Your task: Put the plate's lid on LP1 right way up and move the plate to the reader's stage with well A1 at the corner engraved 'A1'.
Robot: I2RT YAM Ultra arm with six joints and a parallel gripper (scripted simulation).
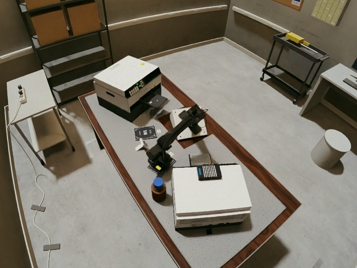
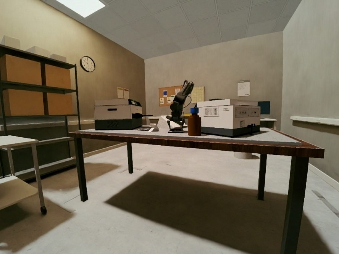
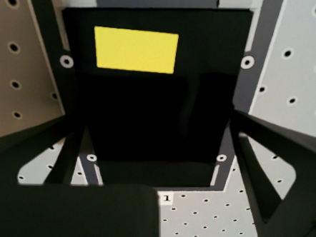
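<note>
Now: hand 170 mm past the well plate, 180 mm to the right of it and 70 mm below it. Round my hand: label (100 mm behind, 20 mm to the right, 20 mm below).
</note>
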